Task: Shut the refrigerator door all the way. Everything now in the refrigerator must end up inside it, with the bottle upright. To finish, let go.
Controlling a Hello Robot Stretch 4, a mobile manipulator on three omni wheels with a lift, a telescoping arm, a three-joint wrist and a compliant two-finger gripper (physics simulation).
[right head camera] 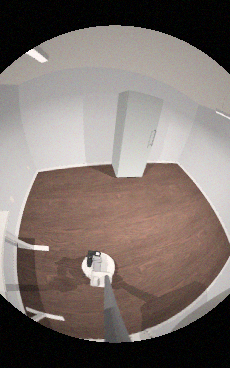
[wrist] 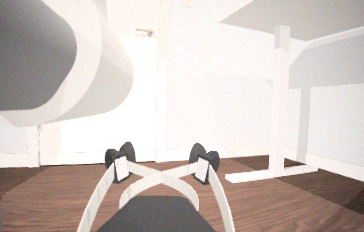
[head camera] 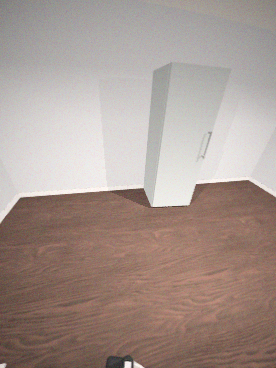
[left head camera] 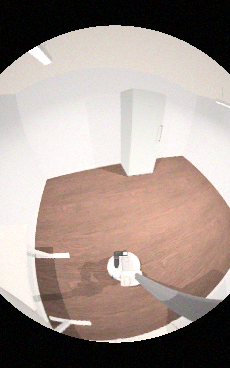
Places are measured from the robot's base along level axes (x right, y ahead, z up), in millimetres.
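Pixels of known places: gripper, fingertip midpoint: [right head camera: 87, 277] [wrist: 162, 155] [left head camera: 115, 278].
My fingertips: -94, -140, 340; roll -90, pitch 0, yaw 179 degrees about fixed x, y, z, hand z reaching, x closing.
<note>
Behind a point stands the place of what it marks, as x, y, z.
The refrigerator [head camera: 182, 135] {473, 1833, 1142} [left head camera: 145, 130] {498, 1838, 1060} [right head camera: 135, 132] {451, 1830, 1076} is a tall pale grey-white cabinet standing against the far wall. Its door faces the room and carries a slim vertical handle [head camera: 206, 145] {817, 1888, 1027} [left head camera: 160, 133] {801, 1827, 1035} [right head camera: 152, 138] {813, 1884, 1008} near the right edge. I cannot tell from here whether the door is fully shut or slightly ajar. The bottle and anything else inside are hidden. My gripper [wrist: 162, 155] {-94, -140, 340} is open, its two fingertips apart with floor and wall behind them, far from the refrigerator.
A table [wrist: 320, 17] {-931, -989, 897} with a white leg [wrist: 277, 115] {-784, -1156, 349} and a floor foot stands on the right in the wrist view. A white door [wrist: 107, 100] with a lever handle is behind the gripper. White legs [left head camera: 52, 255] [right head camera: 35, 247] show at the left in both side head views.
</note>
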